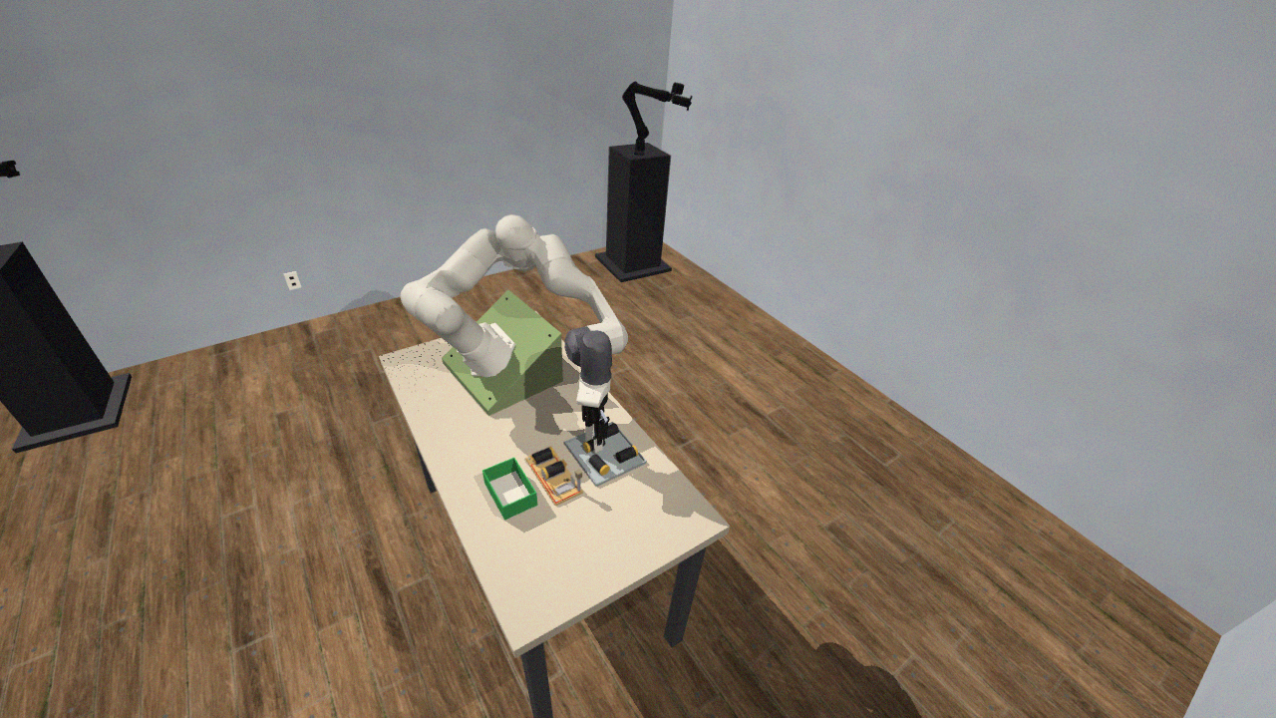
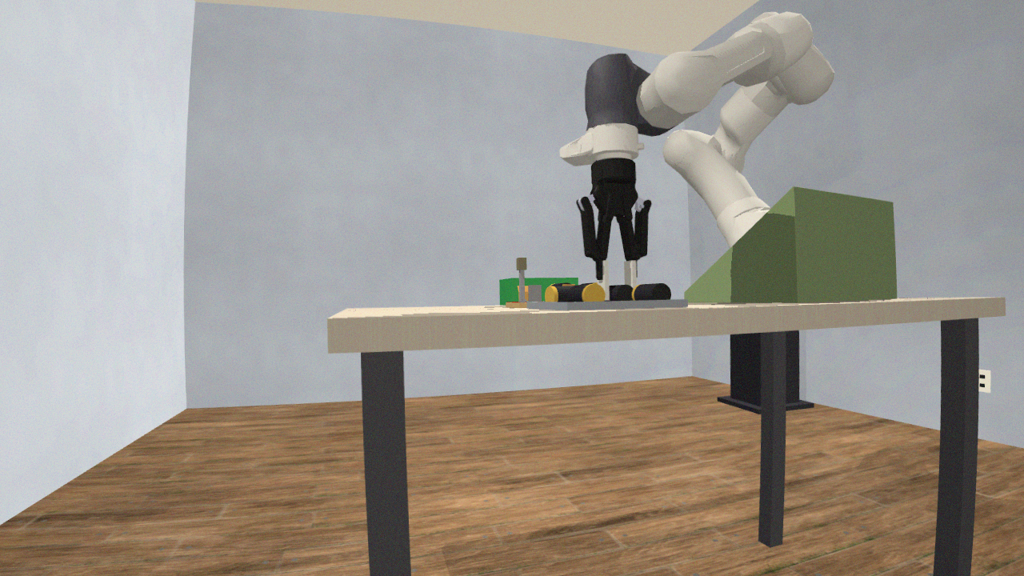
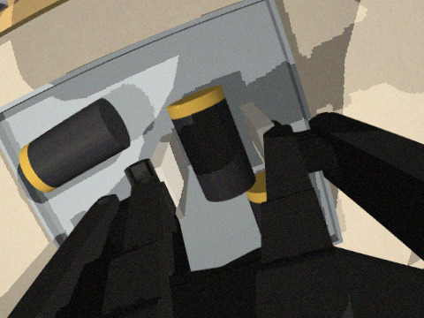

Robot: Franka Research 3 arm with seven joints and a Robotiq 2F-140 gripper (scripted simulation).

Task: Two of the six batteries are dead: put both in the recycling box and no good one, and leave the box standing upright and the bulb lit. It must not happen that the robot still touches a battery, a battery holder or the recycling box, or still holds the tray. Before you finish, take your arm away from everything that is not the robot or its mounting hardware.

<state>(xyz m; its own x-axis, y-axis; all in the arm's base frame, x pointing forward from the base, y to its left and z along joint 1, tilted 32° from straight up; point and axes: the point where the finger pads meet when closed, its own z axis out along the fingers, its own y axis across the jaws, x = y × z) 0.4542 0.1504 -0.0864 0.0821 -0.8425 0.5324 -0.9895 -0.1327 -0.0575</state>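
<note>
My hand is 40 mm short of the grey tray, 40 mm above it and 20 mm to the right of it. Also, from my hand: battery holder: 160 mm to the right, 50 mm ahead, 40 mm below; then green recycling box: 290 mm to the right, 60 mm ahead, 30 mm below; then bulb post: 140 mm ahead, 110 mm to the right.
</note>
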